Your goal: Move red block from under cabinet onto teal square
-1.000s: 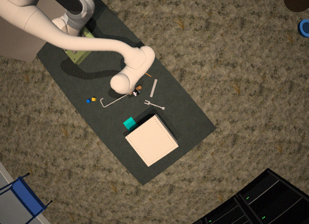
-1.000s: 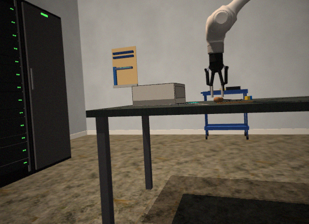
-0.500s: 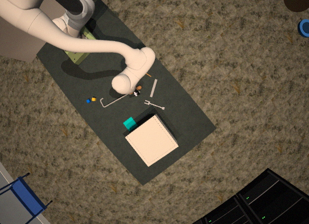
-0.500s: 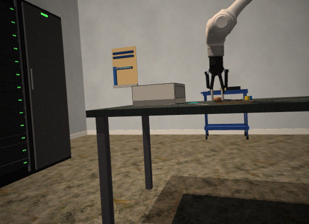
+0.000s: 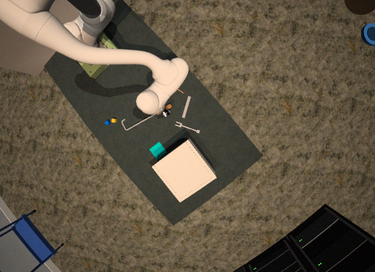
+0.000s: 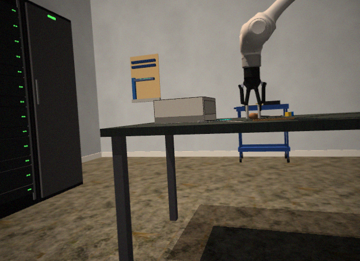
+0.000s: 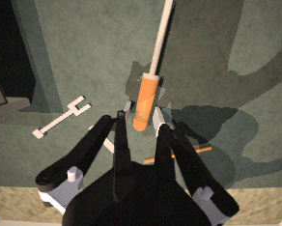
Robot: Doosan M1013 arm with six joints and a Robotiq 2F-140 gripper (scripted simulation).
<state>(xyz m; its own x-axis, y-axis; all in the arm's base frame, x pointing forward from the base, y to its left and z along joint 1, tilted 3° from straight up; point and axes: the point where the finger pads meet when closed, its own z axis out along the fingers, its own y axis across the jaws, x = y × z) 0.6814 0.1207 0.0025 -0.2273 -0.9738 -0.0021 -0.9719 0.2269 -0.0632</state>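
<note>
The flat grey bar is 110 mm to the left of my hand, 80 mm ahead of it and 40 mm below it. From my hand the other things lie so: fork-ended tool: 190 mm ahead, 40 mm below, 20 mm to the left; then thin orange stick: 130 mm to the left, 90 mm behind, 40 mm below; then long hook tool: 140 mm to the right, 70 mm behind, 30 mm below.
</note>
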